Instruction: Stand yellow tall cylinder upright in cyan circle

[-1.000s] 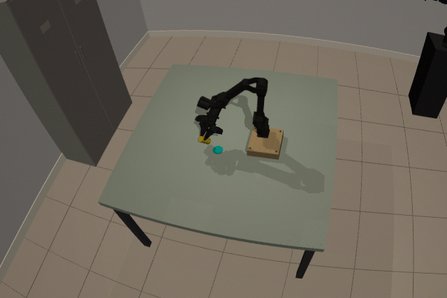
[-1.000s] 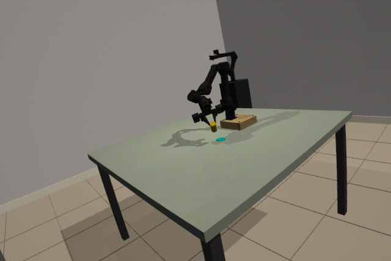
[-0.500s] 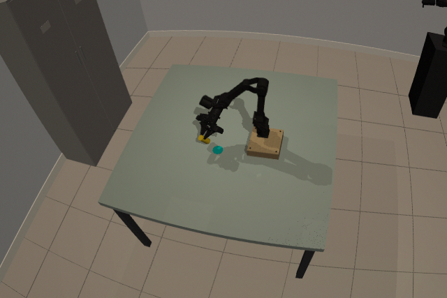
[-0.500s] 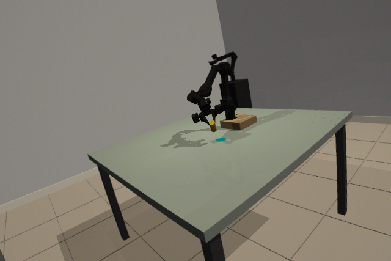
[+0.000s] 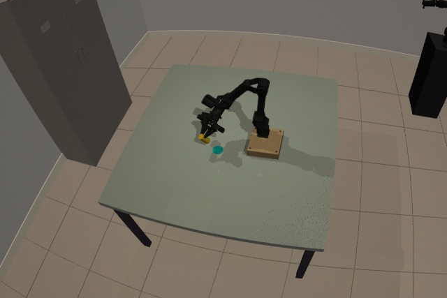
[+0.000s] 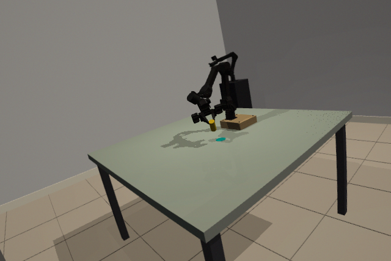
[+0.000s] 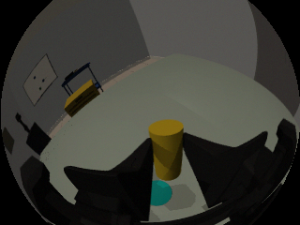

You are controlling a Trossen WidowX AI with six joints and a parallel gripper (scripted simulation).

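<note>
The cyan circle lies 60 mm behind my gripper tip, 20 mm to the right of it and 130 mm below it. From my gripper tip the other things lie so: yellow tall cylinder: 10 mm behind, 20 mm below.
</note>
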